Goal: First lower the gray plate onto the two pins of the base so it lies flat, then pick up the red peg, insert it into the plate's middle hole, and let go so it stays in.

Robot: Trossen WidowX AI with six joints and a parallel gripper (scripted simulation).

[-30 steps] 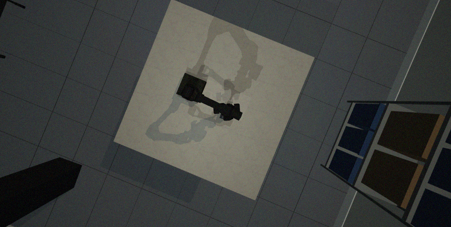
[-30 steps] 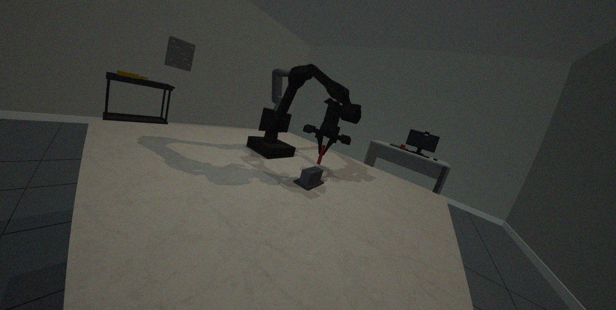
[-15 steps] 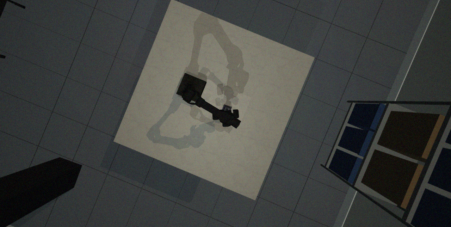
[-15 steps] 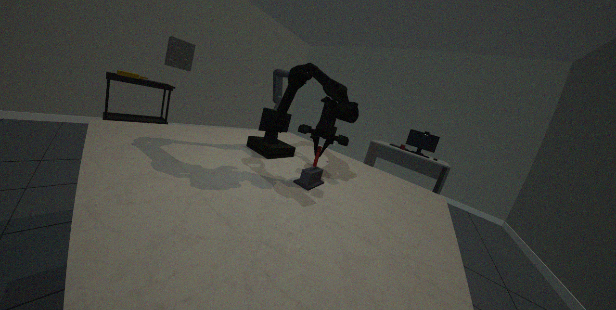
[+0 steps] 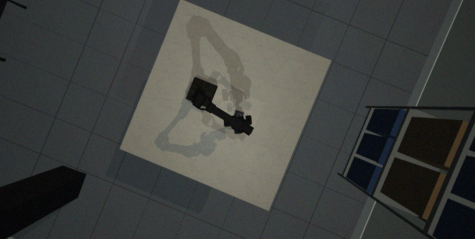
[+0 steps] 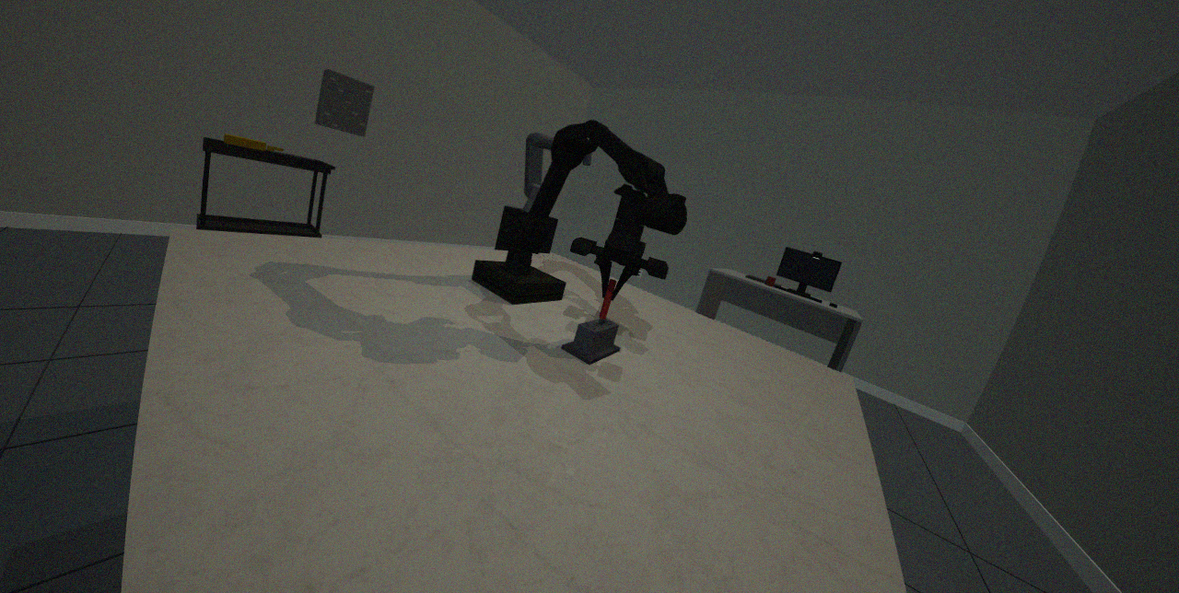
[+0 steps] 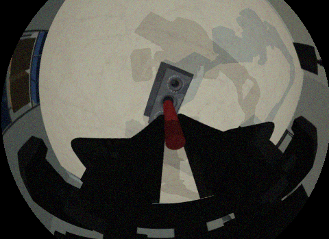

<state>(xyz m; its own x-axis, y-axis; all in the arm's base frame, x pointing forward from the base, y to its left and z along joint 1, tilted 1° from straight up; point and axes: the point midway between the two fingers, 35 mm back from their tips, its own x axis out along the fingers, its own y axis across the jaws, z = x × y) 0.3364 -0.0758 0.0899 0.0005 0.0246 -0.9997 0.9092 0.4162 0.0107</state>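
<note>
Now: the red peg right at my gripper tip. Round my gripper tip: dark base 110 mm below; gray plate 70 mm below.
</note>
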